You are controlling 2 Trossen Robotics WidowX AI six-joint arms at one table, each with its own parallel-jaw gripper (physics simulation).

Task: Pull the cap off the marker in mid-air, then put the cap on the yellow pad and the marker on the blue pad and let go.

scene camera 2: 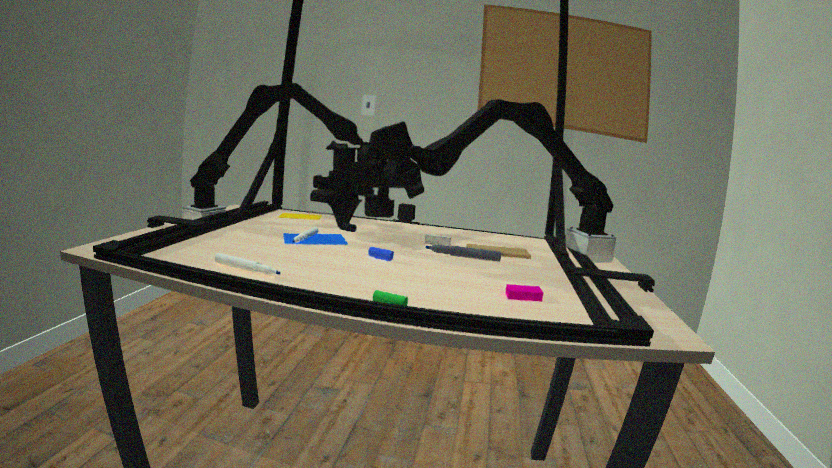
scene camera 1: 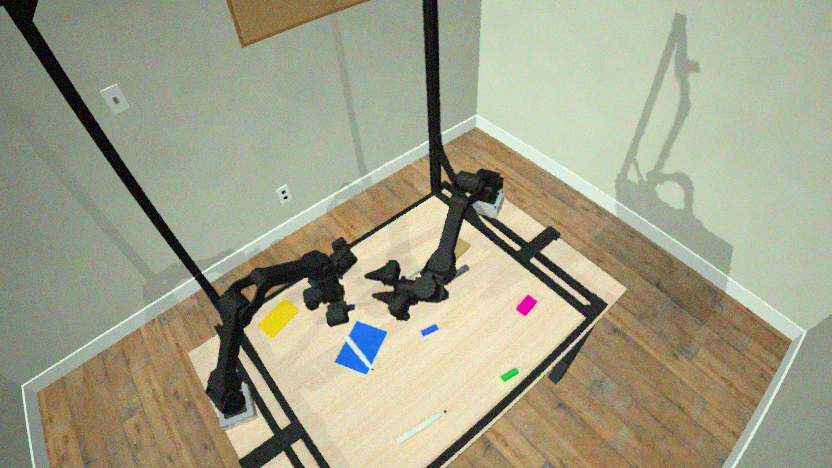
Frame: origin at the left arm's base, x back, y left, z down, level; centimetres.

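Seen in the pictures: left gripper, between the fingertips: (scene camera 1: pixel 368 285); right gripper, between the fingertips: (scene camera 2: pixel 342 226) (scene camera 1: pixel 341 309); left arm's base, origin of its link: (scene camera 2: pixel 591 232) (scene camera 1: pixel 488 196); right arm's base, origin of its link: (scene camera 2: pixel 204 206) (scene camera 1: pixel 233 404).
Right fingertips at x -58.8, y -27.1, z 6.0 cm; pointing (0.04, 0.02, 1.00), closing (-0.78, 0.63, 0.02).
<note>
Offsets run from my right fingertips to a thing's top centre.
The yellow pad {dx -11.3, dy -17.5, dz +0.7 cm} (scene camera 1: pixel 278 318) (scene camera 2: pixel 299 216) lies at the back left. The blue pad {dx -8.2, dy +11.9, dz +0.7 cm} (scene camera 1: pixel 373 335) (scene camera 2: pixel 334 239) is in front of it, with a slim white marker {dx -10.6, dy +12.8, dz -1.1 cm} (scene camera 1: pixel 357 351) (scene camera 2: pixel 306 235) lying across it, its narrow dark tip bare. My right gripper (scene camera 1: pixel 345 305) (scene camera 2: pixel 349 225) is low at the table beyond the blue pad, shut on a small black cap; in scene camera 1 a dark stub of the cap {dx +1.1, dy +1.6, dz -1.2 cm} (scene camera 1: pixel 350 306) shows beside it, the rest is hidden. My left gripper (scene camera 1: pixel 371 285) is open and empty, pointing left, above the table near the right gripper.
A second white marker {dx -21.9, dy +38.5, dz -1.2 cm} (scene camera 1: pixel 421 426) (scene camera 2: pixel 247 264) lies at the front left. A blue cap {dx +4.7, dy +28.3, dz -1.4 cm} (scene camera 1: pixel 429 330) (scene camera 2: pixel 380 253), green cap {dx +0.8, dy +54.8, dz -1.4 cm} (scene camera 1: pixel 509 374) (scene camera 2: pixel 389 298) and magenta block {dx +24.5, dy +52.4, dz -0.8 cm} (scene camera 1: pixel 526 305) (scene camera 2: pixel 523 292) lie apart. A dark marker {dx +23.3, dy +26.0, dz -1.5 cm} (scene camera 2: pixel 471 252), grey block {dx +21.1, dy +15.0, dz -1.5 cm} (scene camera 2: pixel 437 239) and tan block {dx +34.0, dy +22.2, dz -0.1 cm} (scene camera 2: pixel 514 251) lie right.
</note>
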